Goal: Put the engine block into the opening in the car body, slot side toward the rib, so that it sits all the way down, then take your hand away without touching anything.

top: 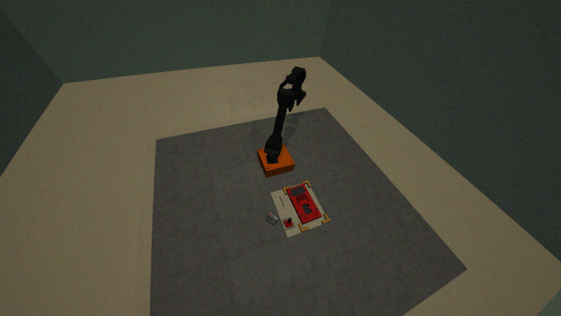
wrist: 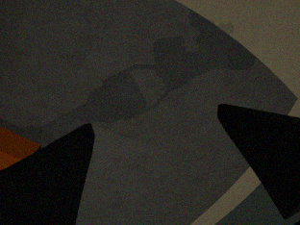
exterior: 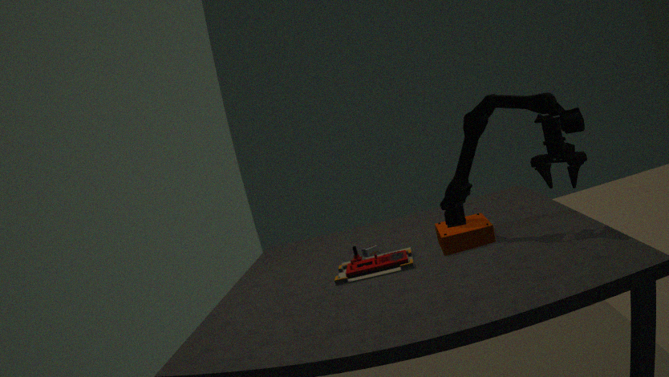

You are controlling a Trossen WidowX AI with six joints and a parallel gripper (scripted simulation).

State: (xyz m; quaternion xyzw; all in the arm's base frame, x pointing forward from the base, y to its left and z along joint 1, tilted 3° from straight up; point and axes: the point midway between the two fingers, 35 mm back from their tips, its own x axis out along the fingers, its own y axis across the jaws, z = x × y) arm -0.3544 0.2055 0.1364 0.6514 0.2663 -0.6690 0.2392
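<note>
Now: the grey engine block 690 mm ahead of my gripper tip, 270 mm to the right of it and 140 mm below it. The rest, counted from my gripper tip: black post (730 mm ahead, 190 mm to the right, 110 mm below).
</note>
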